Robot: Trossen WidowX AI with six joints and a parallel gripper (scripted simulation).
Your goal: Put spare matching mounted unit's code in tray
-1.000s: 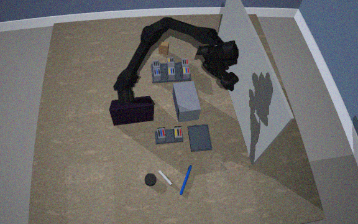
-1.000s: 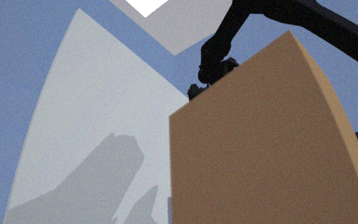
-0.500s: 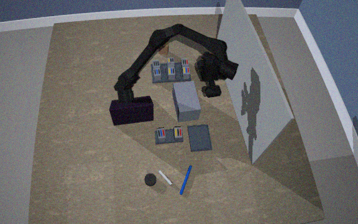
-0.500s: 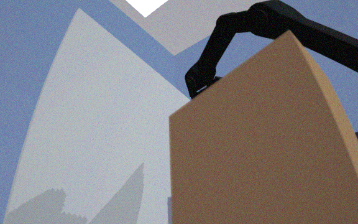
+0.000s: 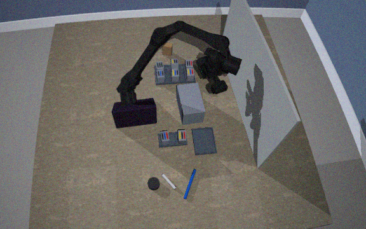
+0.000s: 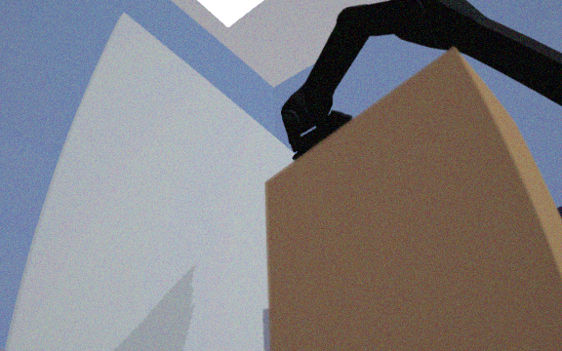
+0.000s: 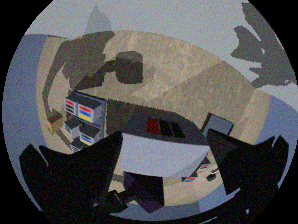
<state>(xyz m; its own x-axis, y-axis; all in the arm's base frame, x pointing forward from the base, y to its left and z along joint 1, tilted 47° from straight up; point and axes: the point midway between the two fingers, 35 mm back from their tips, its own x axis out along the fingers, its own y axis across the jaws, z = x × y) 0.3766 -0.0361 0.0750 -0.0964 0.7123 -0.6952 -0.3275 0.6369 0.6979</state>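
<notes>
Right now the grey spare is 6 cm behind my gripper tip, 20 cm to the left of it and 10 cm below it. From my gripper tip the other things lie so: grey mounted unit (8 cm behind, 3 cm to the right, 9 cm below); then tall grey panel (17 cm ahead, 1 cm to the right, 8 cm above); then flat grey tray (3 cm behind, 21 cm to the right, 14 cm below).
</notes>
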